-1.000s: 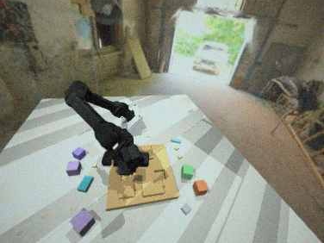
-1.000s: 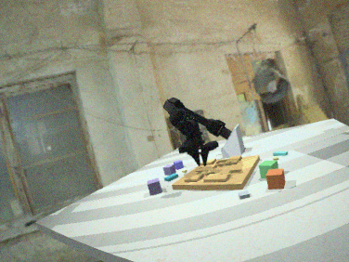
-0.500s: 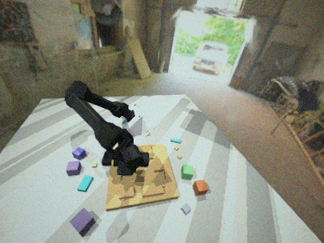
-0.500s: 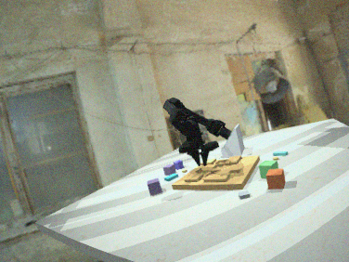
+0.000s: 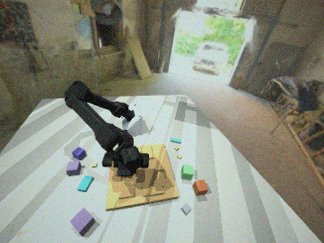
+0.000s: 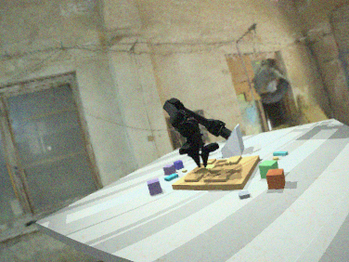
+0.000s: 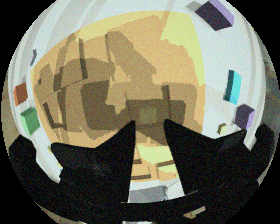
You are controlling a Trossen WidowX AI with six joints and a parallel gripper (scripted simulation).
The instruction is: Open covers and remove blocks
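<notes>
The tan puzzle board is 50 mm to the left of my gripper tip, 20 mm below it and 10 mm behind it. The rest, counted from my gripper tip: teal block 180 mm to the right, 30 mm below; then green block 280 mm to the left, 70 mm ahead, 20 mm below; then blue-violet block 220 mm to the right, 160 mm behind, 20 mm below.
</notes>
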